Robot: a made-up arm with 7 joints. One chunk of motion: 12 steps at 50 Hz.
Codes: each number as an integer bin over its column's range. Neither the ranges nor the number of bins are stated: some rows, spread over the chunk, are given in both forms.
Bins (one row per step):
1: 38 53 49 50 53 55 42
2: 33 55 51 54 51 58 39
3: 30 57 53 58 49 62 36
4: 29 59 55 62 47 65 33
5: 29 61 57 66 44 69 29
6: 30 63 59 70 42 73 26
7: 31 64 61 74 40 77 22
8: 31 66 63 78 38 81 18
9: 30 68 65 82 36 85 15
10: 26 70 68 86 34 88 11
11: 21 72 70 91 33 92 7
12: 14 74 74 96 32 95 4
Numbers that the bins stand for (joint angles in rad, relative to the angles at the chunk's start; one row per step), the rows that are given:
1: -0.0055 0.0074 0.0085 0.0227 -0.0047 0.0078 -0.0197
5: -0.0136 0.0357 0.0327 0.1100 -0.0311 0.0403 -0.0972
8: -0.0118 0.0533 0.0509 0.1755 -0.0487 0.0682 -0.1627
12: -0.0273 0.0816 0.0842 0.2736 -0.0663 0.1007 -0.2462
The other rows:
2: -0.0100 0.0144 0.0145 0.0445 -0.0106 0.0147 -0.0376
3: -0.0127 0.0215 0.0206 0.0664 -0.0165 0.0240 -0.0555
4: -0.0136 0.0286 0.0267 0.0882 -0.0223 0.0310 -0.0733
6: -0.0127 0.0427 0.0388 0.1318 -0.0370 0.0496 -0.1151
7: -0.0118 0.0463 0.0448 0.1536 -0.0428 0.0589 -0.1389
9: -0.0127 0.0604 0.0570 0.1973 -0.0545 0.0775 -0.1806
10: -0.0164 0.0675 0.0661 0.2191 -0.0604 0.0844 -0.2044
11: -0.0209 0.0745 0.0721 0.2464 -0.0633 0.0937 -0.2283

